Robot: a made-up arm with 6 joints.
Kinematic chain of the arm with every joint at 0, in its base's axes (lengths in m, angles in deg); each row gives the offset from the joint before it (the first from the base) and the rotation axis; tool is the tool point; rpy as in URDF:
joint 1: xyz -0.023 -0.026 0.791 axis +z
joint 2: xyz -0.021 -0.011 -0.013 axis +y
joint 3: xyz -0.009 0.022 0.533 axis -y
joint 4: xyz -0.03 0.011 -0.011 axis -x
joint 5: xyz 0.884 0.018 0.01 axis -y
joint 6: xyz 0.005 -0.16 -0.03 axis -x
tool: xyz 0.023 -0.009 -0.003 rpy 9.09 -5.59 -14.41
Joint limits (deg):
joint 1: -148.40..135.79
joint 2: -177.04..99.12
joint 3: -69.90..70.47
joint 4: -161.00..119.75
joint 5: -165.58..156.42
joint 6: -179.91..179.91
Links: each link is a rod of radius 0.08 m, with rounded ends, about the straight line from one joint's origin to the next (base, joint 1, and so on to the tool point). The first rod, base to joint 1, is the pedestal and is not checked.
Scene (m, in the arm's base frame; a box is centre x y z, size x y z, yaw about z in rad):
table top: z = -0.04
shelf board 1: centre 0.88 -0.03 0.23 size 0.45 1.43 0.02 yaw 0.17
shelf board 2: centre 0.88 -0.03 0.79 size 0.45 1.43 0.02 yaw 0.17
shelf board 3: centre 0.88 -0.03 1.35 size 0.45 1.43 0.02 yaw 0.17
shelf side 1: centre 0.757 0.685 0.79 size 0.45 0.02 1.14 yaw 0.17
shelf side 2: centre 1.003 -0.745 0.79 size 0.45 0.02 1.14 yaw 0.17
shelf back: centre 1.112 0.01 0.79 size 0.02 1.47 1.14 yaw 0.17
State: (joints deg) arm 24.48 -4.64 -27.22 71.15 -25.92 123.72
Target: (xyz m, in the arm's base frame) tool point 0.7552 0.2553 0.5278
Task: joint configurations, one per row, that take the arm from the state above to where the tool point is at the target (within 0.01 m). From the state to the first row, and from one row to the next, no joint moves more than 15 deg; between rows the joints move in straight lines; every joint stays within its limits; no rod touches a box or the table.
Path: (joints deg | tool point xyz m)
1: 27.97 -18.94 -37.63 71.57 -27.71 123.99 | 0.5776 0.2448 1.1092
2: 31.46 -33.24 -48.04 71.99 -29.49 124.26 | 0.4663 0.2242 1.1081
3: 34.95 -47.53 -58.46 72.41 -31.28 124.53 | 0.3720 0.1995 1.0798
4: 34.32 -32.94 -58.55 72.16 -30.25 124.45 | 0.4248 0.2291 0.9490
5: 33.69 -18.35 -58.65 71.91 -29.23 124.37 | 0.4488 0.2380 0.8070
6: 33.05 -3.76 -58.74 71.67 -28.21 124.28 | 0.4422 0.2261 0.6635
7: 32.42 10.83 -58.83 71.42 -27.19 124.20 | 0.4048 0.1952 0.5278
8: 29.20 19.05 -47.11 71.44 -25.93 123.96 | 0.5222 0.2302 0.5352
9: 25.97 27.27 -35.39 71.47 -24.66 123.73 | 0.6400 0.2503 0.5351
10: 22.75 35.50 -23.67 71.49 -23.40 123.49 | 0.7552 0.2553 0.5277

